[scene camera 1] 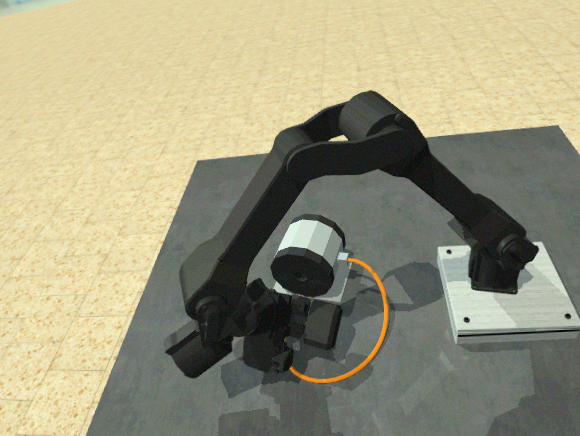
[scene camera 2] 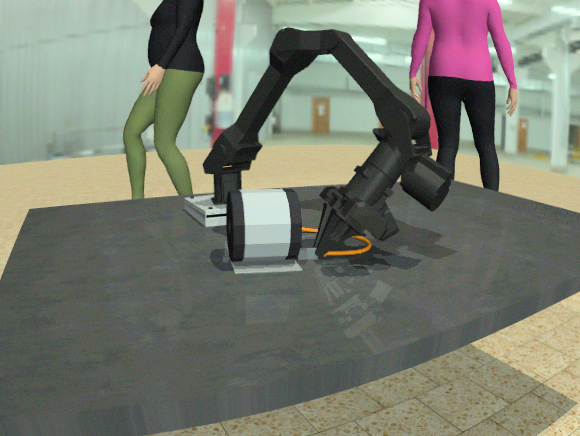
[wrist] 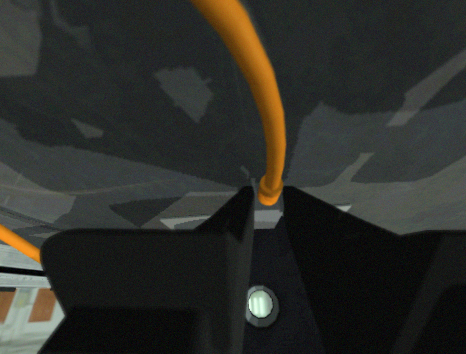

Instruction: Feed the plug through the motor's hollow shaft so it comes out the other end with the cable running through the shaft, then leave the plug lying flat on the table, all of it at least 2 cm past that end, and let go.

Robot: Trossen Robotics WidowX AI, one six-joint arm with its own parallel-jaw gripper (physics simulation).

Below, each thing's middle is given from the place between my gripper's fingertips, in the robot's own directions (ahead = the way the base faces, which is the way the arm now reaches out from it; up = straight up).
Scene:
Right now the grey plug [wrist: 265,216] is 10 mm to the right of my hand.

